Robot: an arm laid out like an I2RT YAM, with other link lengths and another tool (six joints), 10 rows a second.
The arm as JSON. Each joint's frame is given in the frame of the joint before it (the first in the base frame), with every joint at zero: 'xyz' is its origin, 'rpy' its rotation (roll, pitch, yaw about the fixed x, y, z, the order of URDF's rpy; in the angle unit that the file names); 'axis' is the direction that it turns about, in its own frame. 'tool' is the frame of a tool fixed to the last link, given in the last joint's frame.
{
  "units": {
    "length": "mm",
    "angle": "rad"
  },
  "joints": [
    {
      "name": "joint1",
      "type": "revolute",
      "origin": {
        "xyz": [
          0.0,
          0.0,
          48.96
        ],
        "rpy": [
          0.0,
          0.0,
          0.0
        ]
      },
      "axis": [
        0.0,
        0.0,
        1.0
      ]
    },
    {
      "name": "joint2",
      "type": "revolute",
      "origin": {
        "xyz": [
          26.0,
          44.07,
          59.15
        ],
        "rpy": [
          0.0,
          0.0,
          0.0
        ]
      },
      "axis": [
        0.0,
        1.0,
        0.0
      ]
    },
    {
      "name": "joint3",
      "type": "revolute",
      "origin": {
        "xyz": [
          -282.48,
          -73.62,
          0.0
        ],
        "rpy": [
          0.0,
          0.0,
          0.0
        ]
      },
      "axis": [
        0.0,
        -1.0,
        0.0
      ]
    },
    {
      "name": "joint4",
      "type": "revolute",
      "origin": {
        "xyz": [
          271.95,
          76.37,
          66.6
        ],
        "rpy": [
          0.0,
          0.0,
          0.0
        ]
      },
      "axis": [
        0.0,
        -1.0,
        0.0
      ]
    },
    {
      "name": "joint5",
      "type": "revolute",
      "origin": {
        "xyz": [
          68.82,
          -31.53,
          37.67
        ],
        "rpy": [
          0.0,
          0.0,
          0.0
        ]
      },
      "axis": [
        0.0,
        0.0,
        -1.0
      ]
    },
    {
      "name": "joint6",
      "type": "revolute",
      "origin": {
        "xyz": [
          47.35,
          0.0,
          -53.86
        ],
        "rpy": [
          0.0,
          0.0,
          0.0
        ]
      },
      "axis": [
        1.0,
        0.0,
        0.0
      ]
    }
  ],
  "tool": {
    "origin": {
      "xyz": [
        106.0,
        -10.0,
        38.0
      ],
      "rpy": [
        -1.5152,
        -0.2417,
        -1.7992
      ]
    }
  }
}
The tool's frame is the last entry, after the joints.
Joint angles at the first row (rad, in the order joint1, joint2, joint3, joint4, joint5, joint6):
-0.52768 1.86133 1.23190 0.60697 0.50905 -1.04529
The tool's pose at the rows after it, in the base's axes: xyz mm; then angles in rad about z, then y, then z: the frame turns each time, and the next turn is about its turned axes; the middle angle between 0 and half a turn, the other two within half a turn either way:
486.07 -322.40 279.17 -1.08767 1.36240 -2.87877
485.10 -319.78 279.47 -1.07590 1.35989 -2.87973
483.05 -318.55 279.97 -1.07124 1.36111 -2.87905
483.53 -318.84 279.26 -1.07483 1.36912 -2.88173
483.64 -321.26 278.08 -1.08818 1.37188 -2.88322
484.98 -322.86 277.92 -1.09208 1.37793 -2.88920
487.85 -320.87 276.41 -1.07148 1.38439 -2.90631
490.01 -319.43 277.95 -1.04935 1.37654 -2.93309
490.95 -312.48 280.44 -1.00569 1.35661 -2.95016
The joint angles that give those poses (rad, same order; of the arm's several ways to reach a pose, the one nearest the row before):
-0.52770 1.86340 1.22337 0.63333 0.50282 -1.06267
-0.52770 1.85482 1.21119 0.63975 0.49127 -1.06515
-0.52922 1.84512 1.20147 0.63845 0.48494 -1.06382
-0.52769 1.84577 1.20712 0.62420 0.49059 -1.06160
-0.52769 1.85285 1.21448 0.62057 0.50423 -1.06111
-0.52769 1.85788 1.22678 0.60596 0.50933 -1.06297
-0.52693 1.85854 1.23015 0.59514 0.49304 -1.07593
-0.52880 1.85764 1.23201 0.60008 0.47490 -1.10664
-0.52919 1.84480 1.20982 0.63106 0.43467 -1.13425

